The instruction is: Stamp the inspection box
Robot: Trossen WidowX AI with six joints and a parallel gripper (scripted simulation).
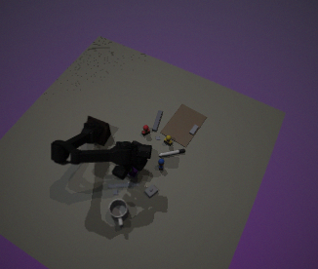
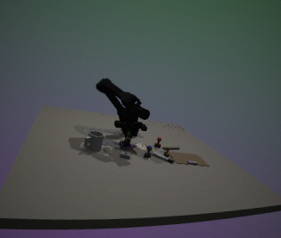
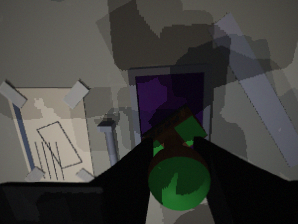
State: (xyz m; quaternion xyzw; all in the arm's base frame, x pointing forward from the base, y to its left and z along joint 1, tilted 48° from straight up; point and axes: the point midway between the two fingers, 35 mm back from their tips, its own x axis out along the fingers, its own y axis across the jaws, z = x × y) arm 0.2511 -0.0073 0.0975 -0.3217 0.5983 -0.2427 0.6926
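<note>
The purple ink pad is 40 mm below my gripper tip. From my gripper tip the other things lie so: card 30 mm behind, 110 mm to the left, 50 mm below; then grey block 140 mm ahead, 30 mm to the right, 30 mm below; then blue-knobbed stamp 110 mm ahead, 100 mm to the left, 30 mm below.
</note>
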